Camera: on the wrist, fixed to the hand. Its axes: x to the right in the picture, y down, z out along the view.
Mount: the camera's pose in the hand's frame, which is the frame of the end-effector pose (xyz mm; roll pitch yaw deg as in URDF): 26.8 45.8 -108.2 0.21 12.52 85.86
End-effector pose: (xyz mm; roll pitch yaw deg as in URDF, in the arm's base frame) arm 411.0 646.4 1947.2 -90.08 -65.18 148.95
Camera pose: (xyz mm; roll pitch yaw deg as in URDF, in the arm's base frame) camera 421.7 766.3 1952.4 -94.50 20.16 135.51
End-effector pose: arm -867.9 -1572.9 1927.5 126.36 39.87 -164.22
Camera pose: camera -933.7 -1653.8 1987.9 115.32 -40.94 163.57
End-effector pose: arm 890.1 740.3 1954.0 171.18 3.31 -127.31
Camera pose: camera 847.1 731.2 2066.2 175.99 -21.03 148.31
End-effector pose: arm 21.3 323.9 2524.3 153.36 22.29 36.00
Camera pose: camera 72.9 370.7 2622.6 150.78 -33.81 -32.52
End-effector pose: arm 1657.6 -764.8 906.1 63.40 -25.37 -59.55
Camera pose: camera 1772.6 -729.0 910.8 -32.42 -46.81 53.48
